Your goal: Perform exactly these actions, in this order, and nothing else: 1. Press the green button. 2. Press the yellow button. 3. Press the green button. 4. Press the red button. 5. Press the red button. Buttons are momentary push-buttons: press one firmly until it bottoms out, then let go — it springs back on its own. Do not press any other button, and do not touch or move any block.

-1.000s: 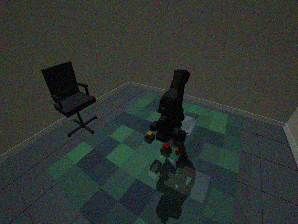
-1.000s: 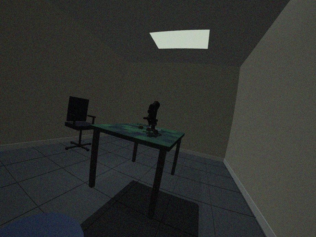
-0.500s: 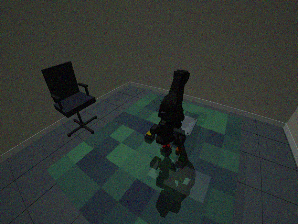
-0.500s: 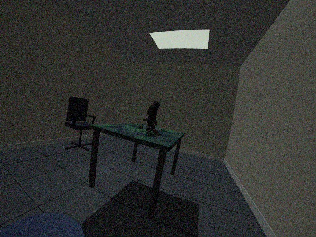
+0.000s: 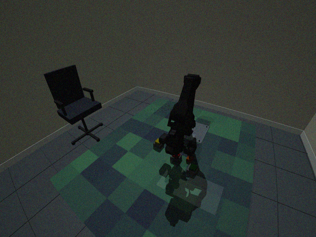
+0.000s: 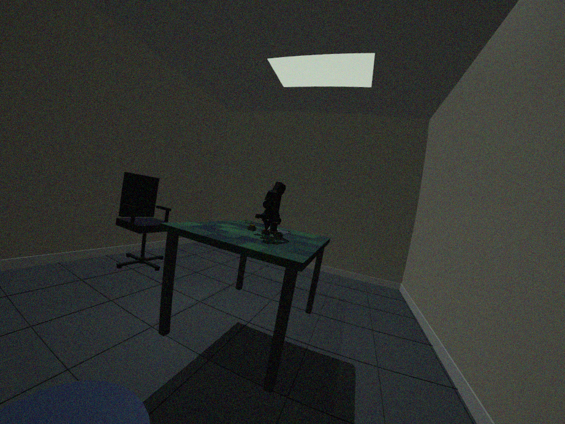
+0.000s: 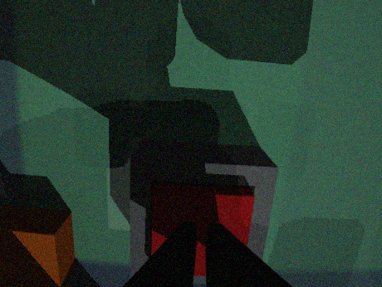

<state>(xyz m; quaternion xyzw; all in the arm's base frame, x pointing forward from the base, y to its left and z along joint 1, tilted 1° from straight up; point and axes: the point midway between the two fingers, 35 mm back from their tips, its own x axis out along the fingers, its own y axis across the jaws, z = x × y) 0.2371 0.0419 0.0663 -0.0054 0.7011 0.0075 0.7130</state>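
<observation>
Now: the red button 1 cm below my gripper tip. From my gripper tip the other things lie so: yellow button (14 cm to the right, 3 cm behind); then orange button (7 cm to the left, 3 cm behind, 2 cm below); then green button (11 cm to the left, 3 cm ahead).
</observation>
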